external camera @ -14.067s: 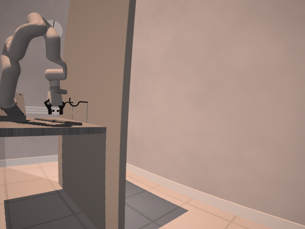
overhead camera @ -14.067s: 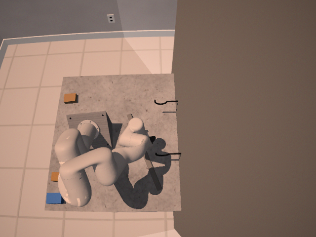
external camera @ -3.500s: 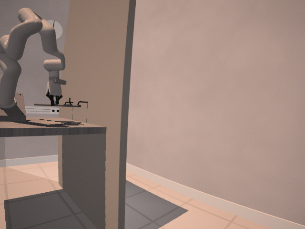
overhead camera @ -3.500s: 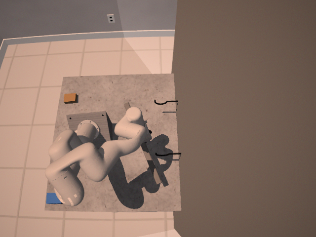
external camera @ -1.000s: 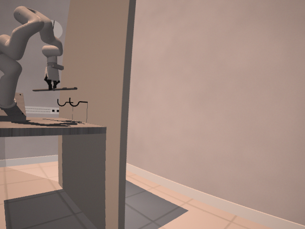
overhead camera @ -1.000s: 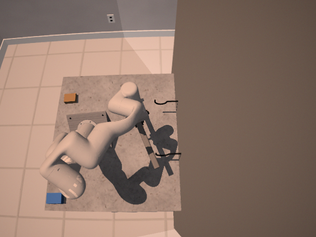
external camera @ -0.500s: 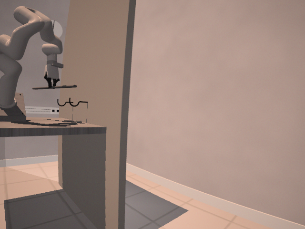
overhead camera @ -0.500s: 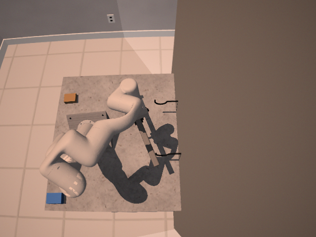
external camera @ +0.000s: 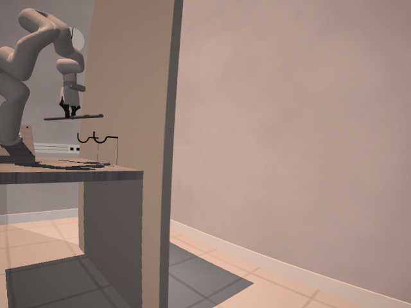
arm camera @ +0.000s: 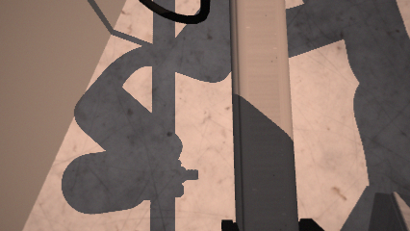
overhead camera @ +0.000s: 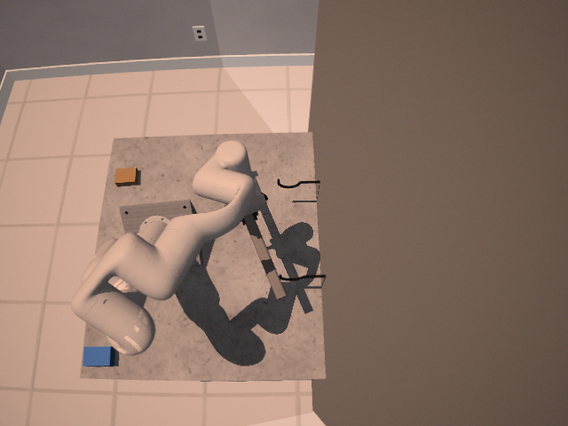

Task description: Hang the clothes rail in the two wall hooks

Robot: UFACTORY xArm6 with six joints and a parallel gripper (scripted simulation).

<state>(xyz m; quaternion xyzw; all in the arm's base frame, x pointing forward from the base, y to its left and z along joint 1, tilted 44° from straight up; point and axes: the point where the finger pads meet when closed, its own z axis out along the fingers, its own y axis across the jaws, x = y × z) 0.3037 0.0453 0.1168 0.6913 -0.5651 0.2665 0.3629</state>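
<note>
Now: the clothes rail 10 mm below my hand. The rest, counted from my hand: orange block: 430 mm behind, 340 mm to the left, 250 mm below; orange cube: 530 mm behind, 170 mm to the right, 240 mm below; tall wall panel: 240 mm ahead, 40 mm to the right, 160 mm above.
</note>
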